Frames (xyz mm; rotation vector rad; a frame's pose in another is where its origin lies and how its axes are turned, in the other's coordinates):
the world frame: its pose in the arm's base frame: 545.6 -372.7 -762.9 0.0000 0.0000 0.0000
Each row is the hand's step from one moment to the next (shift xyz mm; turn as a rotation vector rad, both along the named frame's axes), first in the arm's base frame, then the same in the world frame.
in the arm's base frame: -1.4 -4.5 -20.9 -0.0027 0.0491 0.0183
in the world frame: -1.4 -4.5 -20.9 -0.0027 0.0491 0.0183
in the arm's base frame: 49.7 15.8 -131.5 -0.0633 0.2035 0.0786
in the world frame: 49.7 15.8 -131.5 -0.0633 0.2035 0.0786
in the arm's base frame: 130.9 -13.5 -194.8 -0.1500 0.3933 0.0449
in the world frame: 130.9 -13.5 -194.8 -0.1500 0.3933 0.0449
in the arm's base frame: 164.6 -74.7 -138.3 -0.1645 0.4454 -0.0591
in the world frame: 164.6 -74.7 -138.3 -0.1645 0.4454 -0.0591
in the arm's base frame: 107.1 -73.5 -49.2 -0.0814 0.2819 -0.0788
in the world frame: 107.1 -73.5 -49.2 -0.0814 0.2819 -0.0788
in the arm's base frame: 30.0 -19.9 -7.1 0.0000 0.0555 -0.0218
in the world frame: 30.0 -19.9 -7.1 0.0000 0.0555 -0.0218
